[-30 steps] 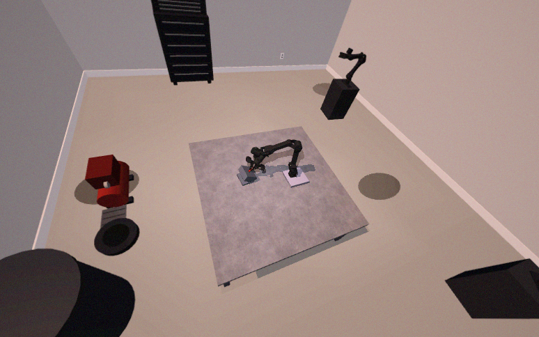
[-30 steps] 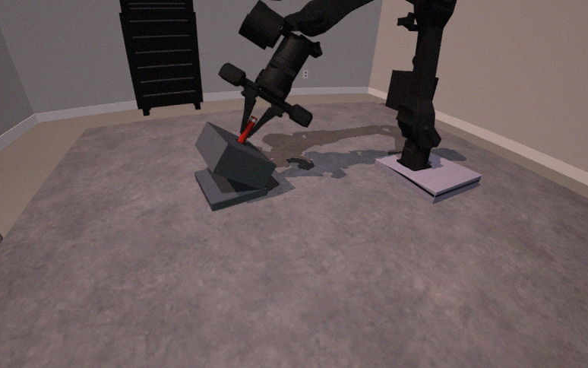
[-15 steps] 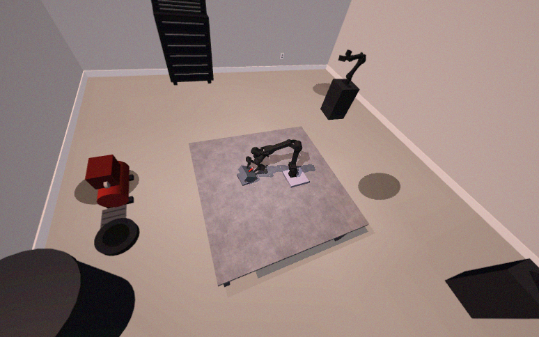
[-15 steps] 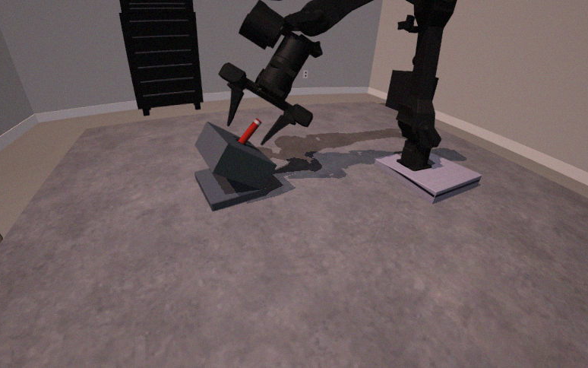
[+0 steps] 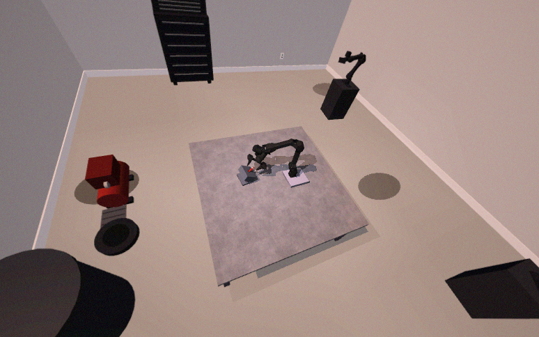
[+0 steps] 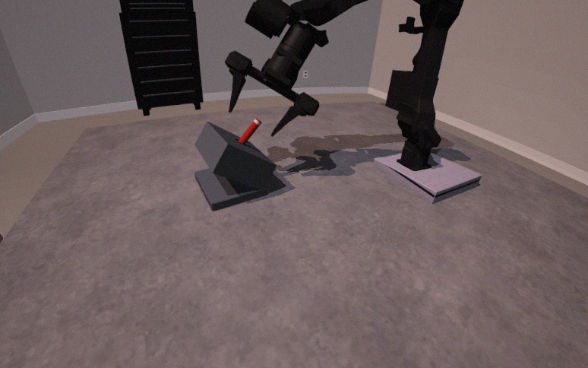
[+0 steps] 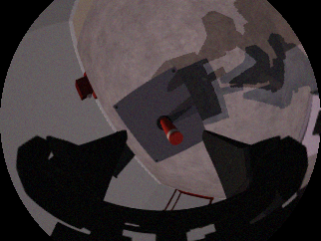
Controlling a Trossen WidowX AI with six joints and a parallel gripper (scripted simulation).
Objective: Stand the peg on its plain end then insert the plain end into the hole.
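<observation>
Now: gripper tip 1 cm above the red peg. The rest, counted from my gripper tip: grey base plate: 5 cm ahead, 1 cm to the left, 12 cm below; then dark sloped panel: 4 cm ahead, 1 cm to the left, 6 cm below.
</observation>
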